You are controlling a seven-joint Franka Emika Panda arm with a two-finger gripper.
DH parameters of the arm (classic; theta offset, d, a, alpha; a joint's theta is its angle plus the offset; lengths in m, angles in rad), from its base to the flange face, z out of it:
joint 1: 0 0.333 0 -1.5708
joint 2: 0 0 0 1.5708
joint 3: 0 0.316 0.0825 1.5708
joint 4: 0 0 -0.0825 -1.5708
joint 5: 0 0.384 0 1.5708
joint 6: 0 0 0.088 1.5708
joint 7: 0 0.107 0 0
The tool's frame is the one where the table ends.
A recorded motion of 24 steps. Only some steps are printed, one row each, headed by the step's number.
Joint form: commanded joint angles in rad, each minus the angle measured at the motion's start. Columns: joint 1, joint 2, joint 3, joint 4, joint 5, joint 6, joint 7.
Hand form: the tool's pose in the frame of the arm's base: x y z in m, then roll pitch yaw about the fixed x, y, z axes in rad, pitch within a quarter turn. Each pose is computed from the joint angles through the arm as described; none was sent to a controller.
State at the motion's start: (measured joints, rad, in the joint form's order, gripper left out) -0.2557 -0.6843 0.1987 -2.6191 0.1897 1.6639 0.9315
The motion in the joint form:
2: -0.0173 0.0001 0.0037 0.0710 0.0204 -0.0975 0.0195
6: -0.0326 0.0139 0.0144 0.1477 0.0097 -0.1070 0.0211
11: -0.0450 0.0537 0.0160 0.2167 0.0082 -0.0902 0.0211
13: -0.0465 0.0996 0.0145 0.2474 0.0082 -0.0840 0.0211
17: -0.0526 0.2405 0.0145 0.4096 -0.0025 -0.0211 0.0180
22: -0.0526 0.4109 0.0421 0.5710 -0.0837 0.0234 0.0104
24: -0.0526 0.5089 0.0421 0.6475 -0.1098 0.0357 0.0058
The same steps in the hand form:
2: 0.3130 0.0035 0.4651 2.9323 0.2362 -1.1424
6: 0.3257 0.0039 0.4937 2.9693 0.1968 -1.1295
11: 0.3436 0.0007 0.5130 3.0105 0.1753 -1.1249
13: 0.3561 -0.0018 0.5121 3.0081 0.1871 -1.1248
17: 0.4096 -0.0096 0.5390 3.0883 0.1517 -1.1005
22: 0.4674 -0.0118 0.5442 3.0881 0.0874 -1.0407
24: 0.4970 -0.0193 0.5355 3.0811 0.0892 -1.0275

